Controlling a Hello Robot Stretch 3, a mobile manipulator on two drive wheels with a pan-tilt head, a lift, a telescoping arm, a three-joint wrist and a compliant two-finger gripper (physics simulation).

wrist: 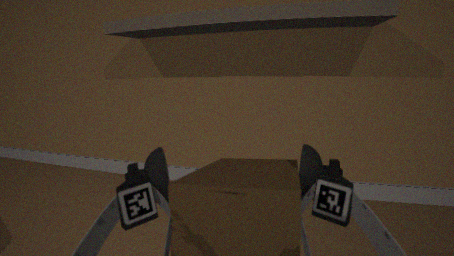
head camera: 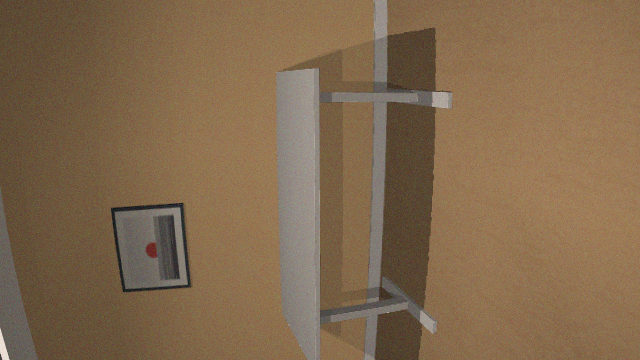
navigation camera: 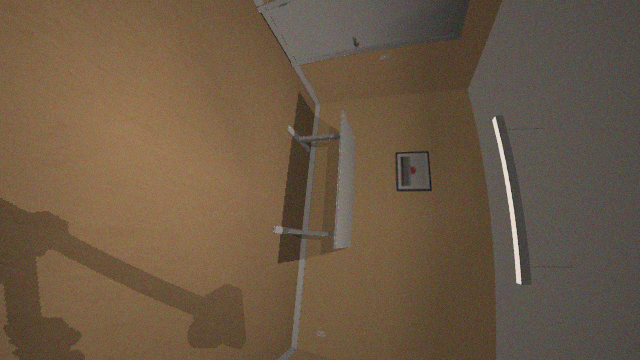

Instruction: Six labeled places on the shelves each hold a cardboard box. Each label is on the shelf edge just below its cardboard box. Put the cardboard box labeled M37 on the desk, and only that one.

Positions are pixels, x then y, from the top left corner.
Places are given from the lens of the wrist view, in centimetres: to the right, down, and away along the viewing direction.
my gripper (wrist: 233,165): 0, 3, 18
cardboard box (wrist: 232,199): 0, 3, 10
